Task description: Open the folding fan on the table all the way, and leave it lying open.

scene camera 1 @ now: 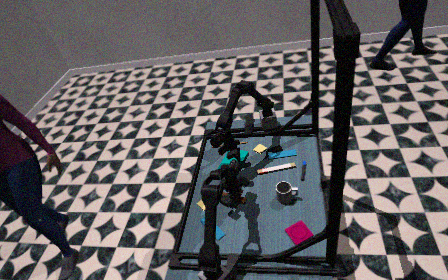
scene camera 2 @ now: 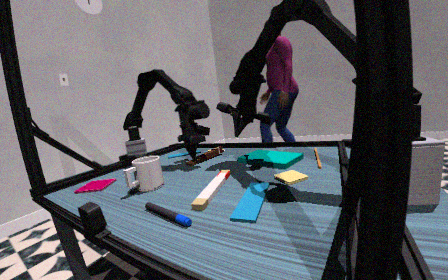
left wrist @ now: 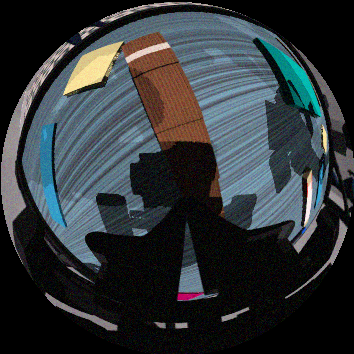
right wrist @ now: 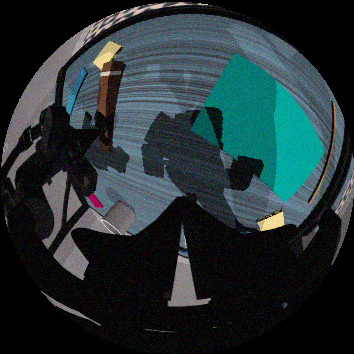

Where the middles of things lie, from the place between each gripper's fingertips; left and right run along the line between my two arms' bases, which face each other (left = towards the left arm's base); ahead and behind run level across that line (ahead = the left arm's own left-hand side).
My right gripper is now 80 mm short of the teal book [scene camera 2: 276, 159], 80 mm to the left of it and 90 mm above it.
Now: left hand 280 mm to the left of the teal book, 110 mm short of it and 10 mm above it.
